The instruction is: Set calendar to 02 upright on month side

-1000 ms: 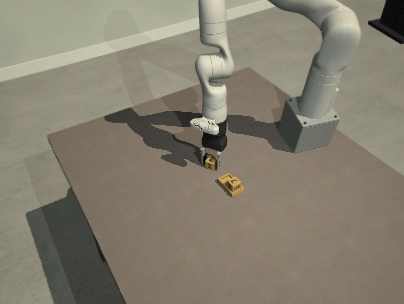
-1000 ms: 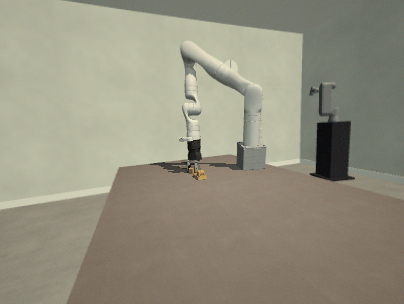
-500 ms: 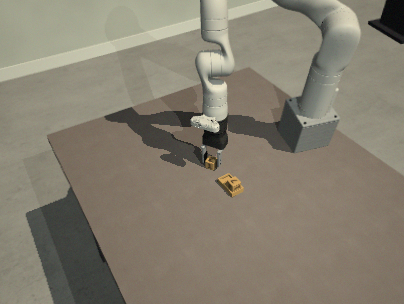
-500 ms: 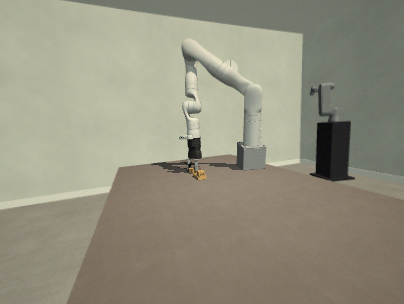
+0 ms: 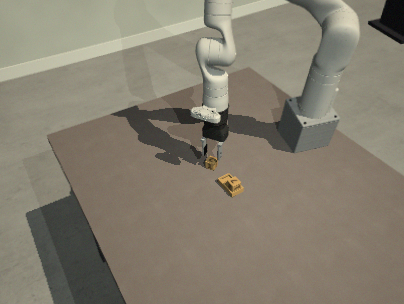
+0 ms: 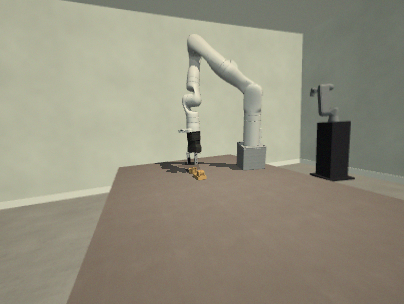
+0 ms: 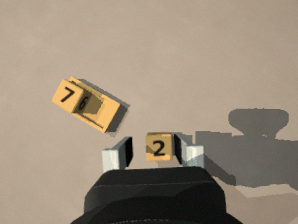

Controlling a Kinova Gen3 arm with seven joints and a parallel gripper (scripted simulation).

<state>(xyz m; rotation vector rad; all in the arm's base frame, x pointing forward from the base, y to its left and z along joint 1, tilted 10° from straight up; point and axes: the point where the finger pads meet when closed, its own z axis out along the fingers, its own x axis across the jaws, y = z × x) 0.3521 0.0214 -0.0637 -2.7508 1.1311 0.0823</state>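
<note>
My hand is 60 mm above the orange cube and 10 mm to the left of it. From my hand the other things lie so: tray: 100 mm to the left, 60 mm below, 30 mm behind.
</note>
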